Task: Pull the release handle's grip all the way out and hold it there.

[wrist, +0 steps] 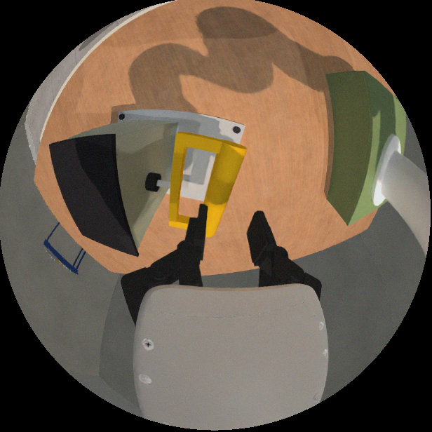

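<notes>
The release handle is a yellow rectangular loop with a thick grip (pixel 225 180) along its right side. A short pale rod joins it to a black collar (pixel 152 182) on the beige, black-topped housing (pixel 92 182) at the left. My gripper (pixel 228 218) is partly open and holds nothing. The left fingertip overlaps the lower end of the loop's opening, just left of the grip. The right finger stands apart, to the right of the grip. In this view the grip's lower end lies between the fingers, close to the left one. Whether the left finger touches it, I cannot tell.
A grey mounting plate (pixel 210 125) with dark bolts lies beneath the handle on the wooden table (pixel 285 150). A green block (pixel 350 145) with a white round fitting and pale arm part stands at the right. A blue-framed object (pixel 61 257) shows beyond the table's lower left edge.
</notes>
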